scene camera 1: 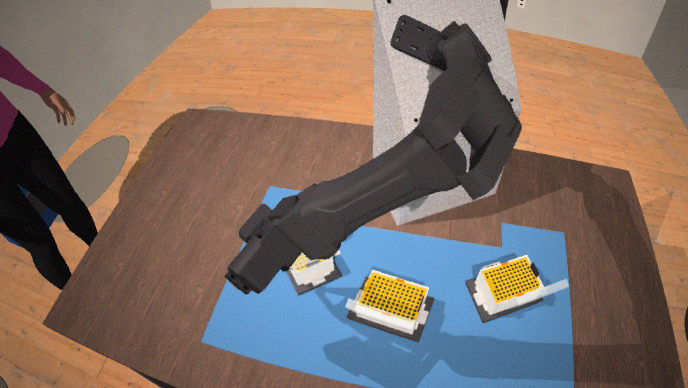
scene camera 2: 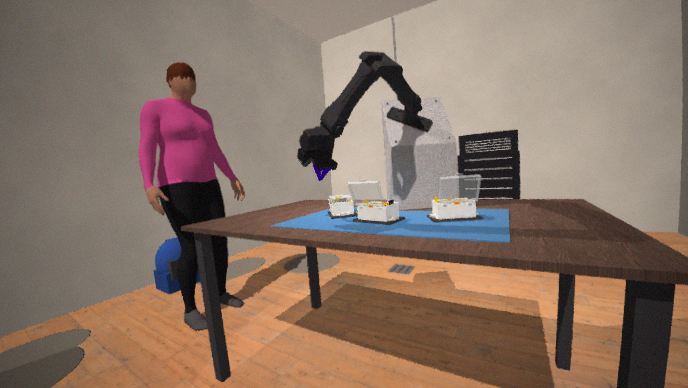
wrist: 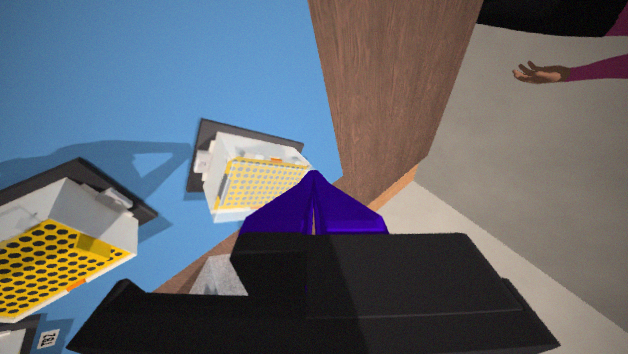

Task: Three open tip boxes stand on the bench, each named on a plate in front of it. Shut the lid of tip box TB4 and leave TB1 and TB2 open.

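Places are measured from the arm's base along level axes (x left, y ahead, z down), in millimetres.
Where they show: gripper, between the fingertips: [scene camera 2: 320, 180] [wrist: 313, 177]; arm's base, origin of its link: [scene camera 1: 439, 50] [scene camera 2: 409, 119].
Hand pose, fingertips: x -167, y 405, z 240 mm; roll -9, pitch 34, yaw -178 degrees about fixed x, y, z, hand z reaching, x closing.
Things, the pixels of their top centre, and the offset from my fingertips. "spot": a spot on its surface instead. Level surfaces: height alone.
- left tip box, centre of its top: [wrist: 268, 201] [scene camera 1: 306, 237] [scene camera 2: 343, 196] dz +77, dx +24, dy -96 mm
- middle tip box, centre of its top: [wrist: 22, 291] [scene camera 1: 393, 293] [scene camera 2: 377, 199] dz +80, dx +240, dy -62 mm
- right tip box, centre of its top: [scene camera 1: 511, 272] [scene camera 2: 451, 198] dz +88, dx +444, dy -213 mm
- blue mat, height of its surface: dz +154 mm
- brown bench, height of its surface: dz +157 mm
- name plate, a spot on its surface: [wrist: 48, 339] spot: dz +152, dx +406, dy -254 mm
The left tip box [scene camera 1: 315, 274] [scene camera 2: 341, 206] [wrist: 212, 175] has its clear lid [wrist: 265, 182] down over the yellow rack; no lid stands up from it in scene camera 2. Whether the lid is fully seated I cannot tell. The middle tip box [scene camera 1: 395, 295] [scene camera 2: 378, 212] [wrist: 50, 250] is open, its lid [scene camera 2: 365, 191] upright. The right tip box [scene camera 1: 512, 280] [scene camera 2: 454, 209] is open, its clear lid [scene camera 1: 556, 287] [scene camera 2: 460, 187] raised. My gripper [scene camera 2: 321, 179] [wrist: 313, 177] is shut and empty, above the left box and slightly to its left in scene camera 2. I cannot read the left box's plate.
The boxes stand on a blue mat [scene camera 1: 280, 330] [scene camera 2: 305, 227] [wrist: 125, 60] on the brown bench [scene camera 1: 150, 240] [scene camera 2: 575, 225]. A name plate [wrist: 48, 339] shows at the lower left in the wrist view, too blurred to read surely. A person [scene camera 1: 30, 175] [scene camera 2: 185, 145] stands beyond the bench's left side.
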